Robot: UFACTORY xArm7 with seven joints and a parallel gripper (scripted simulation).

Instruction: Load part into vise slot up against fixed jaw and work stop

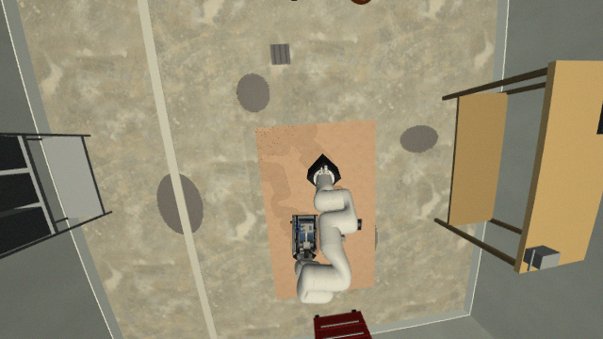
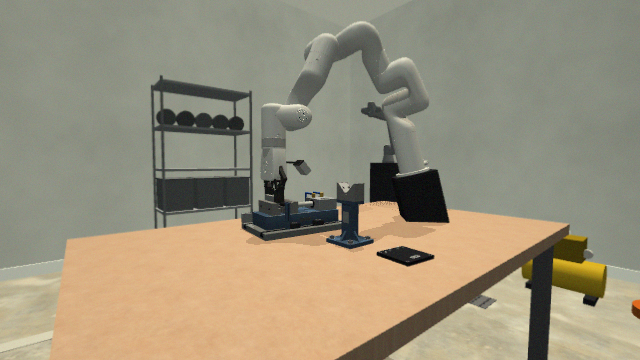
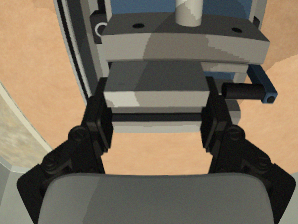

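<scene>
The grey block is right at my hand. The rest, counted from my hand: work stop 1 cm ahead, 7 cm to the left, 2 cm below; cylinder rod 9 cm behind, 3 cm to the left, 3 cm below; moving jaw 3 cm behind, 2 cm to the left, 3 cm below.
</scene>
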